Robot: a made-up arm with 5 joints. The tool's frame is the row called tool. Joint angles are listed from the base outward.
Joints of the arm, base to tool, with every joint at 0 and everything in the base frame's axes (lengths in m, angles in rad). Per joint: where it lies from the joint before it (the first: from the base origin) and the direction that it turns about. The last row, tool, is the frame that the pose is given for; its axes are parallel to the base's.
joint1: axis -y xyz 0 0 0.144
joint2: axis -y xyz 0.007 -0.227 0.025
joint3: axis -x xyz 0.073 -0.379 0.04
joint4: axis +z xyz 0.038 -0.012 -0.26
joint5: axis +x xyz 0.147 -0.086 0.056
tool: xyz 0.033 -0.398 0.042
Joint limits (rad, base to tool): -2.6..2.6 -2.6..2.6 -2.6..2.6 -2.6..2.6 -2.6..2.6
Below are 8 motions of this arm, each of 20 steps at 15 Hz.
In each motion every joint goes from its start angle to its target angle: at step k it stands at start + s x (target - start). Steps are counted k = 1, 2, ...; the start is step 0. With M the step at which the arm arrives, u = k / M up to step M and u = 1 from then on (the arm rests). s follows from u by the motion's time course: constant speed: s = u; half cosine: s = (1 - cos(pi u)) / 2; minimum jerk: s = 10 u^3 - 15 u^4 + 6 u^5.
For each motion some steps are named. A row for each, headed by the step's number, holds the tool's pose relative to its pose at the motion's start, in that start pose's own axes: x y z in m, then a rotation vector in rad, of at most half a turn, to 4 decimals.
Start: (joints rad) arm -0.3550 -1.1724 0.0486 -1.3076 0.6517
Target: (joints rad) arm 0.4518 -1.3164 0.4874 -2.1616 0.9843
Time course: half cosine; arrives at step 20
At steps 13, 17, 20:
13: -0.0524 0.0660 -0.2280 0.7277 -0.7122 -0.3009
17: -0.0358 0.1331 -0.3029 0.9736 -0.9163 -0.4169
20: -0.0290 0.1532 -0.3194 1.0358 -0.9665 -0.4483

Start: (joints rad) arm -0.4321 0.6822 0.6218 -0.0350 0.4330
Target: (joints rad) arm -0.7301 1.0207 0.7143 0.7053 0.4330
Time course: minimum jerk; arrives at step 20
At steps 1, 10, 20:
1: 0.0004 0.0001 0.0000 -0.0001 0.0003 0.0008
10: 0.1581 0.0809 -0.0121 -0.0484 0.1419 0.3287
20: 0.2728 0.2013 -0.0523 -0.0999 0.3002 0.6485

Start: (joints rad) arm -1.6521 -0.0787 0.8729 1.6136 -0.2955
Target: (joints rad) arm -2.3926 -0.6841 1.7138 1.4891 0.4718
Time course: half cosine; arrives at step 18
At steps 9, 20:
9: 0.1463 0.2901 -0.3469 0.6902 0.3473 0.5859
20: 0.0800 0.6115 -0.4758 0.9905 0.8460 1.1967

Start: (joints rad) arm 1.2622 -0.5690 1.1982 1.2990 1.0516
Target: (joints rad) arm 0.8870 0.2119 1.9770 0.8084 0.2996
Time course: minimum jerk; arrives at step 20
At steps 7, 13, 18, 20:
7: -0.1731 0.0046 0.1337 -0.2602 -0.0759 -0.2541
13: -0.5225 0.2499 0.3327 -0.8258 -0.0908 -0.8780
18: -0.6045 0.4192 0.3653 -1.0437 -0.0178 -1.1614
20: -0.6065 0.4259 0.3660 -1.0515 -0.0140 -1.1722

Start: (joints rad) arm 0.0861 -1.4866 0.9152 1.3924 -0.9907
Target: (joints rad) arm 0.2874 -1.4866 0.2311 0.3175 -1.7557
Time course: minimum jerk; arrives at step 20
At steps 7, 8, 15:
7: -0.0992 -0.0230 0.0475 -0.1603 0.1767 -0.2798
8: -0.1287 -0.0225 0.0640 -0.2060 0.2489 -0.3693
15: -0.2361 0.0219 0.1459 -0.3336 0.8661 -0.8306

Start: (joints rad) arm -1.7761 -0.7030 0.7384 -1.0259 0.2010
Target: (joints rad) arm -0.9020 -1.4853 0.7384 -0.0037 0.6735
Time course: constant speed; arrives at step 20
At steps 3, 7, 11, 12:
3: 0.0666 0.0270 -0.0369 0.0790 0.0280 0.1415
7: 0.1450 0.0813 -0.0873 0.1817 0.0790 0.3276
11: 0.2072 0.1535 -0.1378 0.2794 0.1458 0.5102
12: 0.2197 0.1739 -0.1504 0.3028 0.1650 0.5553

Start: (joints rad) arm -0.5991 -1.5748 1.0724 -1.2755 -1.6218
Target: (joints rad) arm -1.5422 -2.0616 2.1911 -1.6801 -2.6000
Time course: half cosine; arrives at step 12
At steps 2, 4, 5, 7, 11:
2: -0.0187 -0.0040 0.0547 -0.1272 -0.0535 -0.0648
4: -0.0934 0.0161 0.1851 -0.4309 -0.1922 -0.2762
5: -0.1549 0.0481 0.2498 -0.5911 -0.2745 -0.4391
7: -0.2946 0.1398 0.3273 -0.8095 -0.4165 -0.8292
11: -0.4685 0.2511 0.3320 -0.8064 -0.5211 -1.3502

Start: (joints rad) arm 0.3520 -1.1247 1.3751 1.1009 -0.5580
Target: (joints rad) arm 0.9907 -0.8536 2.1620 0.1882 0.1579
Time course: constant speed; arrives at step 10
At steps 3, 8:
3: -0.2889 -0.0541 -0.0366 0.0562 0.4012 -0.4111
8: -0.7356 0.1409 0.1938 0.0448 0.8616 -1.2411

